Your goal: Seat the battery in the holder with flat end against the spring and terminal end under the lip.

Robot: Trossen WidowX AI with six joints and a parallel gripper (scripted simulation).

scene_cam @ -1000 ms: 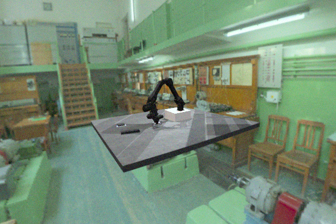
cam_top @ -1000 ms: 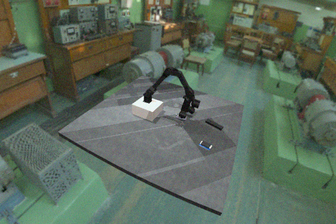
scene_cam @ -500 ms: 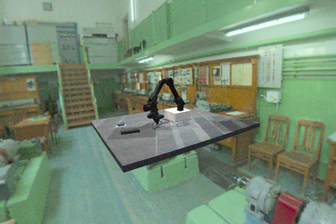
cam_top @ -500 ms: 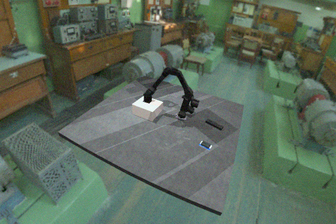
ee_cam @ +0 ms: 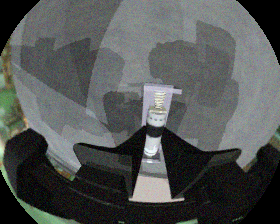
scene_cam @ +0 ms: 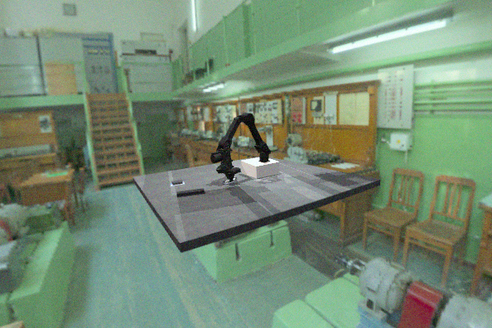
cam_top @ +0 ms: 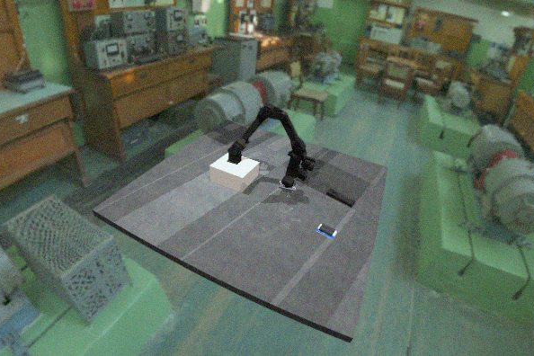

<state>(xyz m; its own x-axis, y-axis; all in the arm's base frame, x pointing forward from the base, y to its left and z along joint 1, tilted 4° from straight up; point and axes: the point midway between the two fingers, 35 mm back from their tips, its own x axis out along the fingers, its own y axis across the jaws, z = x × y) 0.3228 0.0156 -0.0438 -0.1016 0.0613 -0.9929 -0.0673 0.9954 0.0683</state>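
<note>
My gripper tip is 1 cm below the battery. The rest, counted from my gripper tip: black bar (31 cm ahead, 3 cm to the left, 1 cm above).
</note>
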